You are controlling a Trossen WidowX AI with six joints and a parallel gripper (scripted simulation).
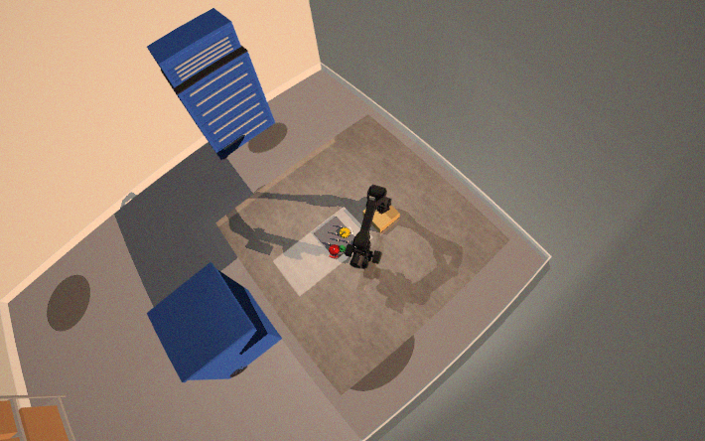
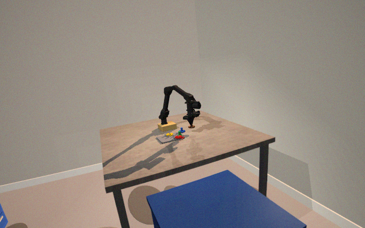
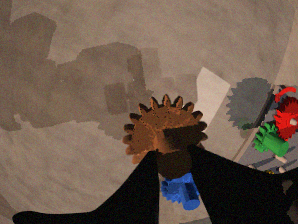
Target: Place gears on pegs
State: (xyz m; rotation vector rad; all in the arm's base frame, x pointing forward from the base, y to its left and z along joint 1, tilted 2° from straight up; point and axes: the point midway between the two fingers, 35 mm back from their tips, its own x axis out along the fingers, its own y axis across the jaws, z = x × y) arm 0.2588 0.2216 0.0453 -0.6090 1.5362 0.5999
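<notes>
My gripper tip is 6 cm short of the green gear, 13 cm to the left of it and 5 cm above it. Also, from my gripper tip: red gear (11 cm ahead, 15 cm to the right, 6 cm below); then blue gear (5 cm behind, 9 cm to the right, 6 cm below); then brown gear (1 cm below).
</notes>
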